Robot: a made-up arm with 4 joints.
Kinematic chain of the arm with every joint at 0, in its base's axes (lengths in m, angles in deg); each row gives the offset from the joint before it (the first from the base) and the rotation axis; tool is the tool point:
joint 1: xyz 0 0 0.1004 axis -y
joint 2: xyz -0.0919 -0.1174 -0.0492 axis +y
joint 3: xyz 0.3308 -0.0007 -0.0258 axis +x
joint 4: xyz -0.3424 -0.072 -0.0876 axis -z
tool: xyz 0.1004 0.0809 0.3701
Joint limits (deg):
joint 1: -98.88..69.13
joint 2: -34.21..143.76
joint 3: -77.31..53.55
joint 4: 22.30..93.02
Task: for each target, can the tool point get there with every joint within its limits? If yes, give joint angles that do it. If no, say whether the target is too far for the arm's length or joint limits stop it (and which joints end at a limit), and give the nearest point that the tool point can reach.
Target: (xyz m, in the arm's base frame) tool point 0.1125 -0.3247 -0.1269
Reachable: yes | joints 17.31 127.73 9.07 84.46
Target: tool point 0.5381 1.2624 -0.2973
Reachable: no: too far | nearest point 0.1652 0.1373 -0.0813 | short by 1.205 m
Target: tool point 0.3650 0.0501 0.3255
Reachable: no: joint limits stop it (at a limit: joint 1, joint 2, joint 4) | nearest point 0.2509 0.0006 0.2632 | short by 0.139 m
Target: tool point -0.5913 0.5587 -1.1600
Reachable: no: too far | nearest point -0.1288 0.0493 -0.1741 | short by 1.202 m
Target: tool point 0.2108 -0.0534 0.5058
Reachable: no: joint limits stop it (at a limit: joint 2, joint 4) | nearest point 0.1465 -0.0725 0.3822 | short by 0.141 m
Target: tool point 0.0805 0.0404 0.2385
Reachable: yes | joints 19.22 30.92 -55.14 64.77
